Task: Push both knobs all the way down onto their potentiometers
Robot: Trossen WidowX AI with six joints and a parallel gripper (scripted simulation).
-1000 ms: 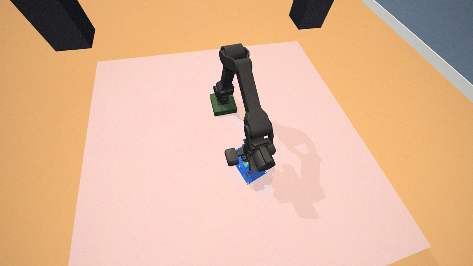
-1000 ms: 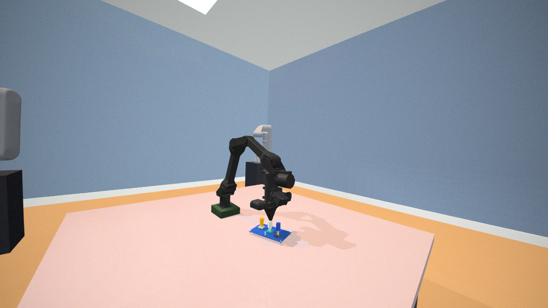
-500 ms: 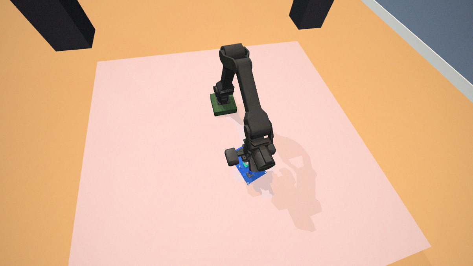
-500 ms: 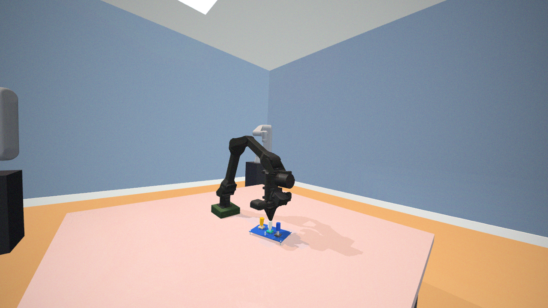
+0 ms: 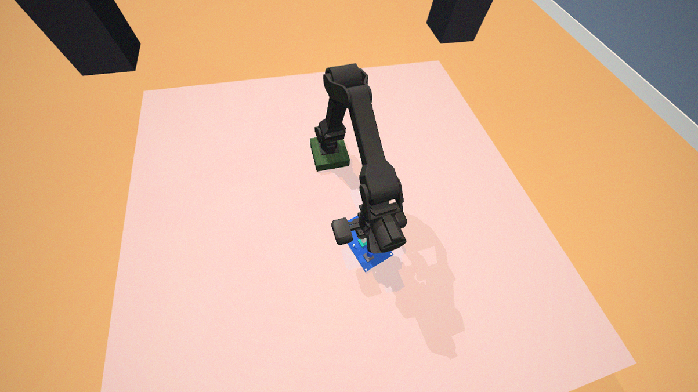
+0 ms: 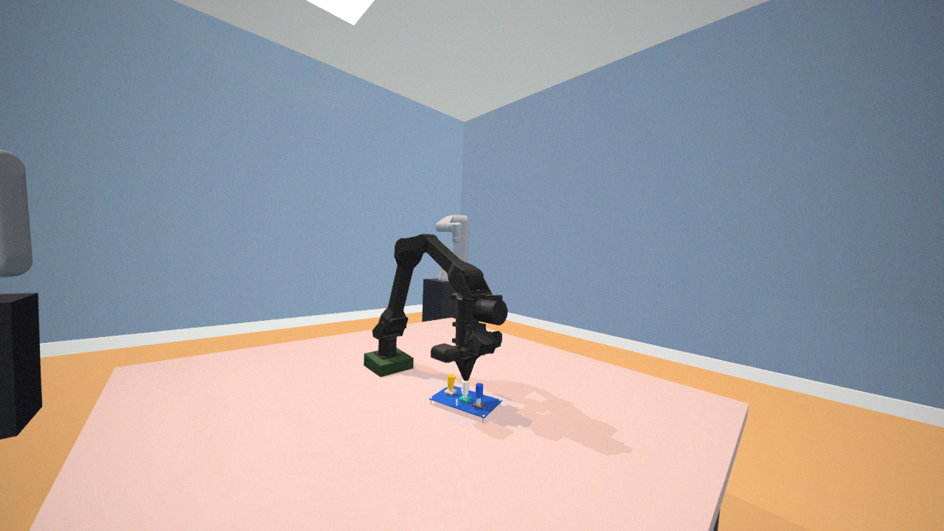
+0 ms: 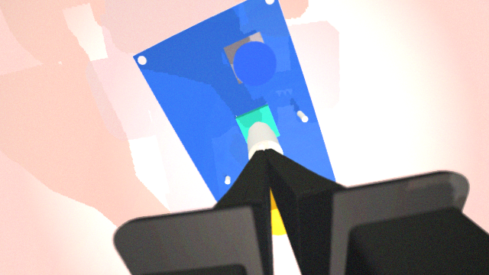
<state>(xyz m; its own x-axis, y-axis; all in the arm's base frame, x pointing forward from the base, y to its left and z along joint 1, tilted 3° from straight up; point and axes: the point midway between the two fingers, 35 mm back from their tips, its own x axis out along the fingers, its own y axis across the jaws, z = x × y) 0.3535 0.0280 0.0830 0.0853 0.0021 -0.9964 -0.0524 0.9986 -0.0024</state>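
The white knob lies 10 mm below my gripper tip. Round my gripper tip: orange knob (50 mm behind, 10 mm to the right, 20 mm below).
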